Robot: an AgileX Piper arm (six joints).
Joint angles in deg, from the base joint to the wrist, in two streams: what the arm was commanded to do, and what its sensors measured. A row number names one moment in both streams.
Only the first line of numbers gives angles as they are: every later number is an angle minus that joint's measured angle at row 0.
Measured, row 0:
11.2 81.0 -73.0 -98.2 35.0 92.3
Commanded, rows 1 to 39:
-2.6 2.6 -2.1 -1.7 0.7 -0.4
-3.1 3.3 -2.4 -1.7 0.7 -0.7
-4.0 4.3 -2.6 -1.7 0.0 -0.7
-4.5 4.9 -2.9 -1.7 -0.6 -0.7
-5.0 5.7 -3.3 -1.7 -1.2 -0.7
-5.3 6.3 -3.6 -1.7 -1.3 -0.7
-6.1 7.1 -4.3 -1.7 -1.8 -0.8
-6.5 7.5 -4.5 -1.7 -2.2 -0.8
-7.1 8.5 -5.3 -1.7 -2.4 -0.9
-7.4 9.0 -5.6 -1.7 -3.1 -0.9
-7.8 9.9 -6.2 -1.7 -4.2 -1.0
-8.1 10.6 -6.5 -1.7 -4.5 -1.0
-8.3 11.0 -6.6 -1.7 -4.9 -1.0
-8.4 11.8 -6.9 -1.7 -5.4 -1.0
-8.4 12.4 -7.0 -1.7 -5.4 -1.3
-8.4 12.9 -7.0 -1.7 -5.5 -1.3
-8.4 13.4 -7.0 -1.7 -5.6 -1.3
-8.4 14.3 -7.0 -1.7 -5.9 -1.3
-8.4 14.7 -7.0 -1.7 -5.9 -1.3
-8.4 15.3 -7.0 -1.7 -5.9 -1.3
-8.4 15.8 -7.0 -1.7 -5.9 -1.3
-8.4 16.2 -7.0 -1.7 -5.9 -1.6
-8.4 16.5 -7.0 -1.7 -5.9 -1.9
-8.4 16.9 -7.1 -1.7 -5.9 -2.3
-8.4 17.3 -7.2 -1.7 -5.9 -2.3
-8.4 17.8 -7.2 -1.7 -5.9 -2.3
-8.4 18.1 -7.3 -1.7 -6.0 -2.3
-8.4 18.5 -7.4 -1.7 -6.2 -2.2
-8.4 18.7 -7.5 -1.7 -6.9 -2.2
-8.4 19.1 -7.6 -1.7 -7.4 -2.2
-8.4 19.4 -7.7 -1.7 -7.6 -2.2
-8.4 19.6 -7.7 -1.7 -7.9 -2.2
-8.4 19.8 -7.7 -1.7 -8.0 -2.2
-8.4 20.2 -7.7 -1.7 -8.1 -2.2
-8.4 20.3 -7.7 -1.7 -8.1 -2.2
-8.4 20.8 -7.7 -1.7 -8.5 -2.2
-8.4 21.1 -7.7 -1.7 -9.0 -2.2
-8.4 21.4 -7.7 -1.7 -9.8 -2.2
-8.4 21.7 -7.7 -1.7 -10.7 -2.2
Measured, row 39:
-8.0 21.0 -7.0 -0.6 -9.2 -2.2
